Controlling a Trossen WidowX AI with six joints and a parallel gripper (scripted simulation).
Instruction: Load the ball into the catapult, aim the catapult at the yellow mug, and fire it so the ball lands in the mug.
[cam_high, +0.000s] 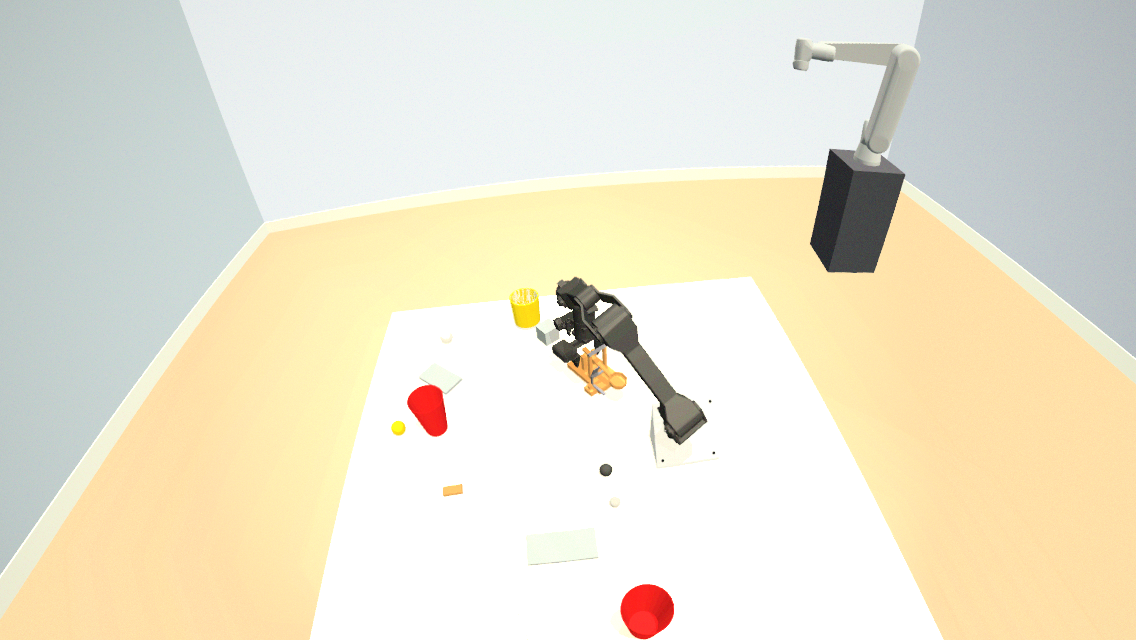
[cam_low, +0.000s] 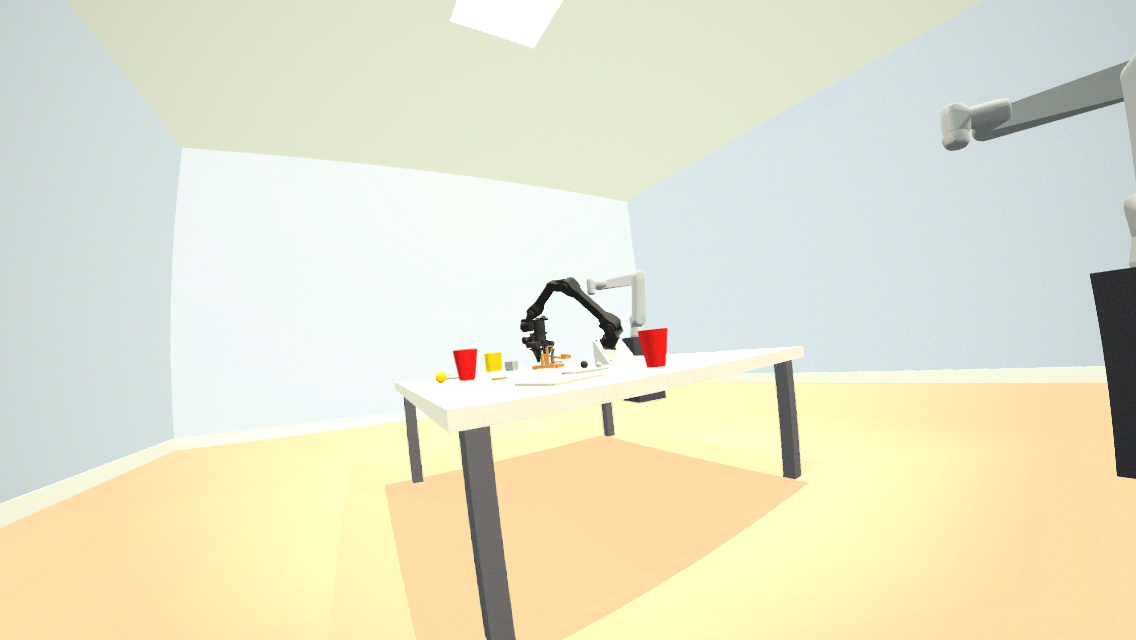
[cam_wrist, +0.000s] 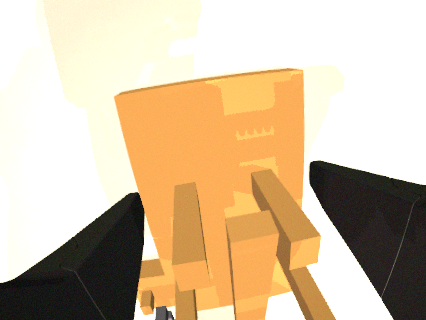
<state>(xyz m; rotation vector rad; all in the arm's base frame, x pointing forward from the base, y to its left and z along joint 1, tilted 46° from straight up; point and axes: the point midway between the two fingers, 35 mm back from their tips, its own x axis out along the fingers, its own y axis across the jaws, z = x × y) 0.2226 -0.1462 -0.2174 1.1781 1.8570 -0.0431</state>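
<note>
Now: gripper tip 35 cm to the right of the black ball, 6 cm past it and 2 cm above it. The rest, counted from my gripper tip: catapult 6 cm to the left, 4 cm behind, 2 cm above; yellow mug 21 cm to the right, 20 cm ahead; grey cube 13 cm to the right, 12 cm ahead, 1 cm below.
</note>
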